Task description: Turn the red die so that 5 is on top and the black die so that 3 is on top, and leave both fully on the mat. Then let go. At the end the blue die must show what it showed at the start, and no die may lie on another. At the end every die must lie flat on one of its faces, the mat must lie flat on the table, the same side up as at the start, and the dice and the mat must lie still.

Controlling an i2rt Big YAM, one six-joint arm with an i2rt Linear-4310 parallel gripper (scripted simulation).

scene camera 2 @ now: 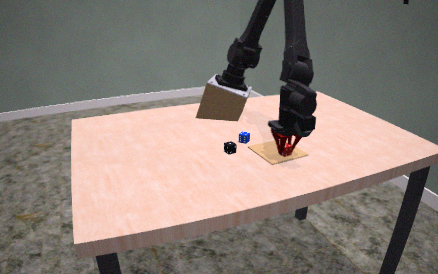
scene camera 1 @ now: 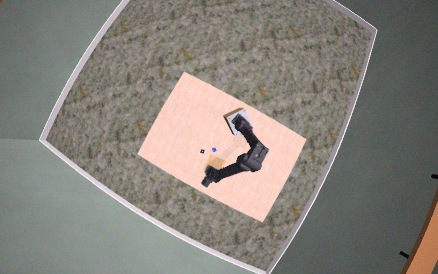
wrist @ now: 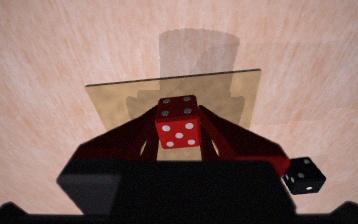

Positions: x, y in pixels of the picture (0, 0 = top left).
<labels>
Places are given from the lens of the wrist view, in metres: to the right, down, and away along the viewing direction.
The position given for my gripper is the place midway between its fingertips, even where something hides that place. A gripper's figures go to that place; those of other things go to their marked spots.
my gripper [wrist: 179, 111]: 0.00, 0.00, 0.13
black die [wrist: 302, 177]: 0.13, 0.07, 0.16
red die [wrist: 177, 121]: 0.00, 0.01, 0.10
tan mat [wrist: 231, 95]: 0.04, -0.01, 0.13
The marked spots on the black die and the tan mat are 0.13 m apart.
</labels>
